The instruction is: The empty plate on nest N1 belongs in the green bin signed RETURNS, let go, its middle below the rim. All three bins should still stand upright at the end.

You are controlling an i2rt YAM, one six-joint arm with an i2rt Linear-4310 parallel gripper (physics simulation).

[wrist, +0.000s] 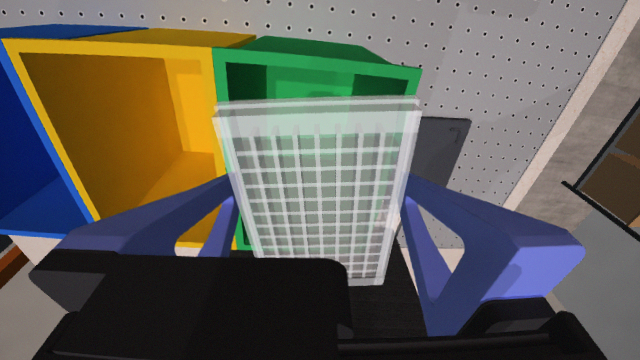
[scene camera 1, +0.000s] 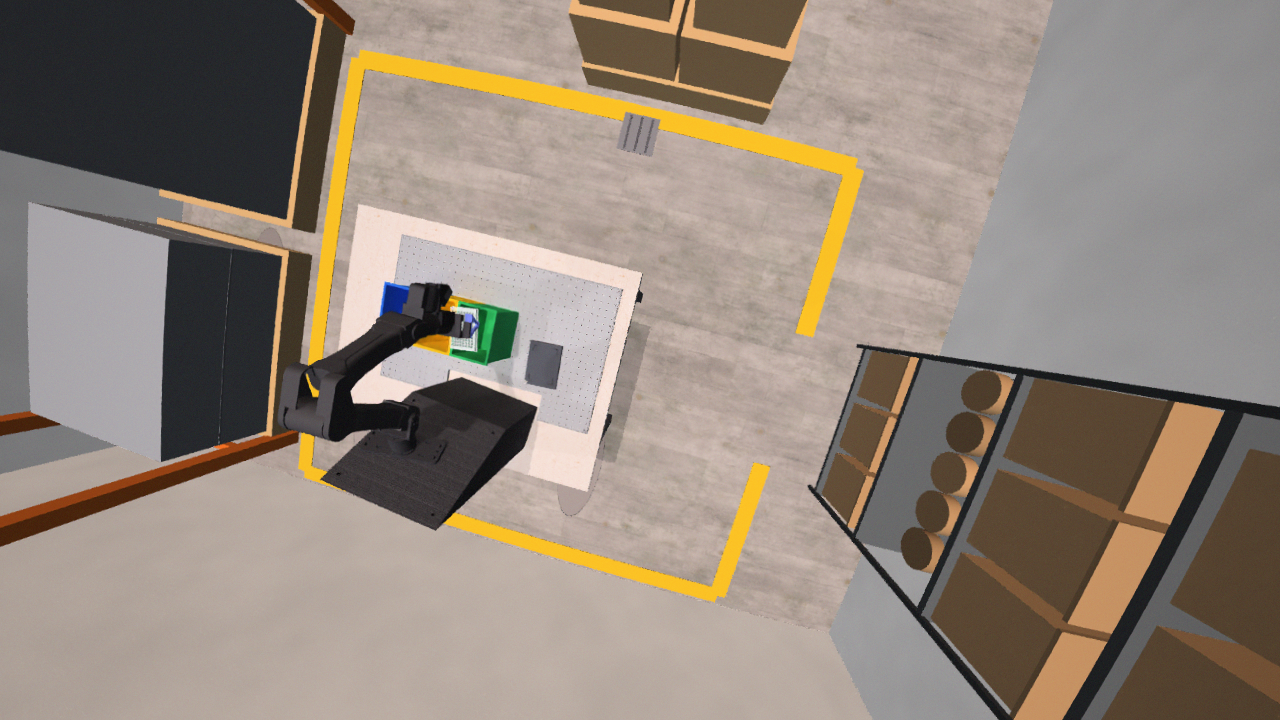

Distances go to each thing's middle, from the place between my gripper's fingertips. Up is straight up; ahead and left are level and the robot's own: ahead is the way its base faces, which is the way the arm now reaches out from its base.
I see my gripper 40 mm past the green bin (scene camera 1: 497,326), 10 mm to the right of it and 140 mm above it. Also, from my hand: gridded plate (wrist: 314,177): 20 mm behind, 10 mm above; blue bin (wrist: 47,204): 30 mm ahead, 260 mm to the left, 140 mm below; yellow bin (scene camera 1: 437,343): 140 mm to the left, 140 mm below.
